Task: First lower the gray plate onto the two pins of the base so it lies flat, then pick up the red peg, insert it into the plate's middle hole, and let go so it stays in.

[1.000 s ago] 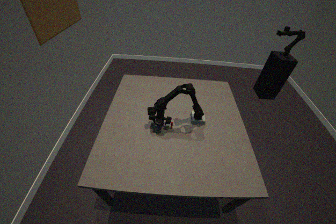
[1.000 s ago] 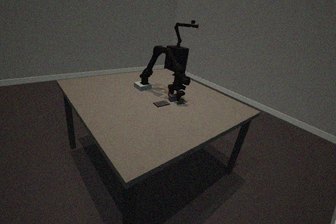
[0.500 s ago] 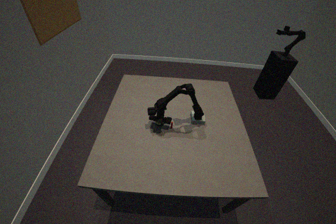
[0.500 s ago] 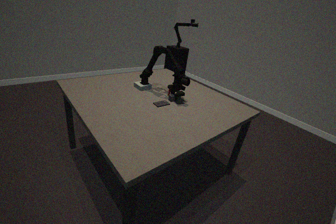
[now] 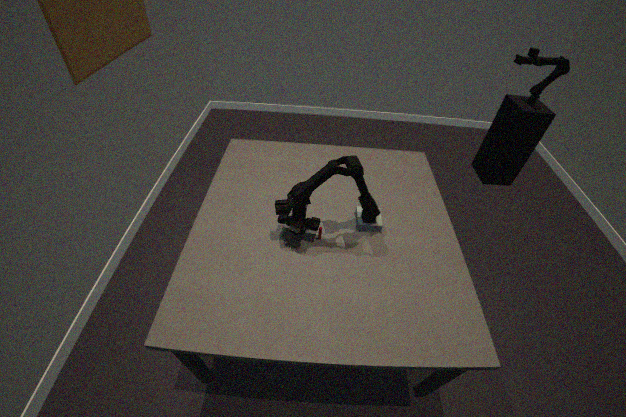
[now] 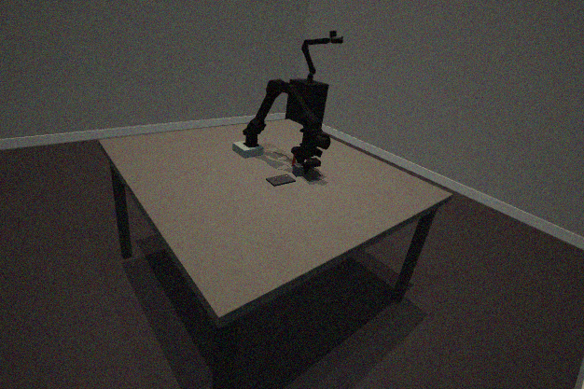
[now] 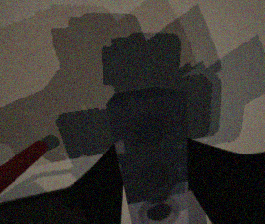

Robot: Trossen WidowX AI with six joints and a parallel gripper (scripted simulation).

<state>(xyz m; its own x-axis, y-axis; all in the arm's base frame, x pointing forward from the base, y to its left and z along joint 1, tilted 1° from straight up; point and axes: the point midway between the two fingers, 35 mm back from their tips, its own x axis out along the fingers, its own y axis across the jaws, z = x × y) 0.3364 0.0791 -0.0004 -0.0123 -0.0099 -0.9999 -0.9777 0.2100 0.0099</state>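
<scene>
The red peg is 10 cm behind my gripper tip, 3 cm to the left of it and 3 cm above it. From my gripper tip the other things lie so: gray plate 3 cm above.
</scene>
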